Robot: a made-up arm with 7 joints.
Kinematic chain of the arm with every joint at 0, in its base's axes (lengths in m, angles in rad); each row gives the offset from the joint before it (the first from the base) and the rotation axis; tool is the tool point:
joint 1: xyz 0 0 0.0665 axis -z
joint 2: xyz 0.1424 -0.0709 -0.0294 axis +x
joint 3: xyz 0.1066 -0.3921 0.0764 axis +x
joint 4: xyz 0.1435 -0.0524 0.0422 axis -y
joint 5: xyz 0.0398 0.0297 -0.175 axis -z
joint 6: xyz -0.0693 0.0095 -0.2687 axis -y
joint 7: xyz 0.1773 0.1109 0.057 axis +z
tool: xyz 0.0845 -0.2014 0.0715
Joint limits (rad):
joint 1: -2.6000..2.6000
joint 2: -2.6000..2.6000
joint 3: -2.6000..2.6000
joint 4: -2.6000..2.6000
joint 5: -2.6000..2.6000
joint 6: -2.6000..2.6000
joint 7: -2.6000..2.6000
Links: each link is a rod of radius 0.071 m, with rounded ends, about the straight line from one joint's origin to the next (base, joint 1, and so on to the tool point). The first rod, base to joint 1, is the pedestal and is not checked.
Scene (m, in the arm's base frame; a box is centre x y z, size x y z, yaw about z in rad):
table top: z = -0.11
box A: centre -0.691 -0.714 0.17 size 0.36 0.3 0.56 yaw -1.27
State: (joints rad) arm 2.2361 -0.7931 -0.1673 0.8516 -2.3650 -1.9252 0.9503
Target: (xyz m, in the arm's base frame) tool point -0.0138 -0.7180 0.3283
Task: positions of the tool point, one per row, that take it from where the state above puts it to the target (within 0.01 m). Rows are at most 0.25 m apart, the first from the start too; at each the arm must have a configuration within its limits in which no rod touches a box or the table.
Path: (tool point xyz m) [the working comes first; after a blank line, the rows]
Joints at the target: 0.9098 -1.8397 0.0713 0.5676 -2.3899 -0.6969 0.5851
Straight joint move there: touches box A.

1: -1.1959 -0.2836 0.2454
2: -1.0945 -0.1873 0.3242
3: -0.9455 -0.1054 0.4233
4: -0.7490 -0.0572 0.5145
5: -0.5189 -0.0517 0.5666
6: -0.2811 -0.0873 0.5560
7: -0.3494 -0.1799 0.5279
8: -0.3701 -0.3176 0.4875
9: -0.3231 -0.4750 0.4381
10: -0.2015 -0.6195 0.3836
11: -0.0138 -0.7180 0.3283

